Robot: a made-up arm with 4 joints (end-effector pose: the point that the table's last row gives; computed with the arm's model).
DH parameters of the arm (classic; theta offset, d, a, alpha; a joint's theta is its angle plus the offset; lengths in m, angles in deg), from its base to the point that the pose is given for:
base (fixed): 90 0.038 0.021 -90
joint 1: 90 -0.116 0.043 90
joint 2: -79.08 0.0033 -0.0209 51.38
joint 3: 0 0.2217 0.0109 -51.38
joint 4: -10.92 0.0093 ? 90
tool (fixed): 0 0.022 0 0
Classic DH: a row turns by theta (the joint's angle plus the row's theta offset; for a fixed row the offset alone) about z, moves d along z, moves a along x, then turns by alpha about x.
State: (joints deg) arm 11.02 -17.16 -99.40 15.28
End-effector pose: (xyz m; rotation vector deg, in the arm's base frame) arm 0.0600 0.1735 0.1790 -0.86 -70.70 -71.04
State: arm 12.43 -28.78 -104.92 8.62
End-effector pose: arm 0.0138 0.1781 0.1568 3.82 -90.26 -75.01
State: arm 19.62 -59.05 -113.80 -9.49
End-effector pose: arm -0.0713 0.1764 0.0515 20.67 -135.43 -80.92
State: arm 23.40 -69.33 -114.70 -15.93
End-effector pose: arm -0.0865 0.1667 0.0066 28.66 -148.51 -80.27
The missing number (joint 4, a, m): 0.03
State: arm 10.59 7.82 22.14 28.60
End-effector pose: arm 0.1927 0.2039 0.1207 -9.66 51.45 13.15
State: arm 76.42 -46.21 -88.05 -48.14
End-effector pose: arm -0.0324 0.1585 -0.0904 -33.45 -168.55 15.75
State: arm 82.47 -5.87 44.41 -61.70
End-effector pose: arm 0.1228 0.2032 -0.0929 -55.86 -10.83 47.09
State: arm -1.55 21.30 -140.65 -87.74
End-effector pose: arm 0.2012 0.1890 0.1626 118.19 118.60 55.58
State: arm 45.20 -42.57 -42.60 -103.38
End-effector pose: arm -0.0130 0.2005 -0.0137 34.57 171.60 -30.41
